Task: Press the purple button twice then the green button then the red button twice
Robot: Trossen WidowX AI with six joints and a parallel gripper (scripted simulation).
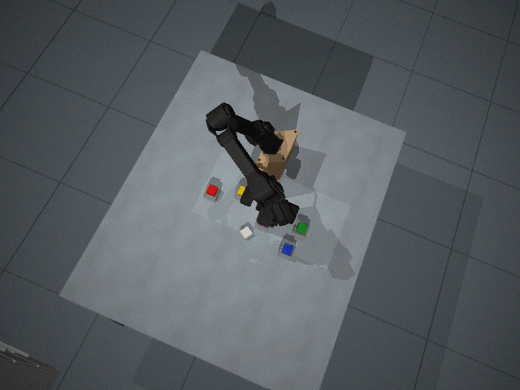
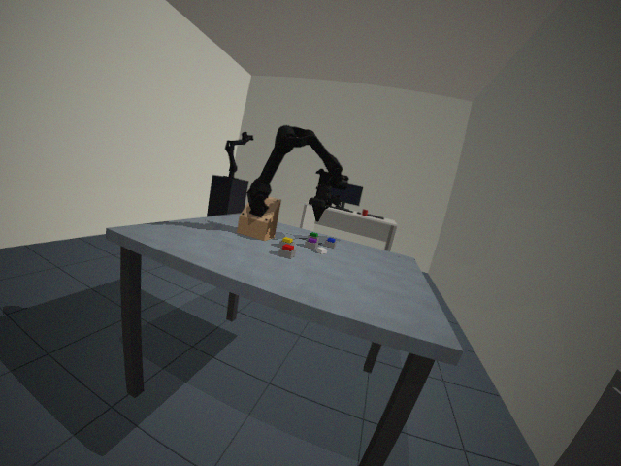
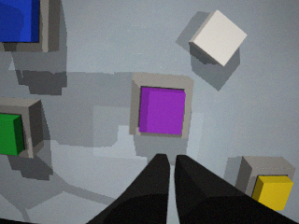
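My gripper tip is 13 cm to the right of the green button, 9 cm above it and 5 cm past it. From my gripper tip the other things lie so: small white block: 11 cm below, 6 cm ahead, 4 cm to the right; blue button: 12 cm to the left, 9 cm below, 5 cm ahead; purple button: 9 cm below.
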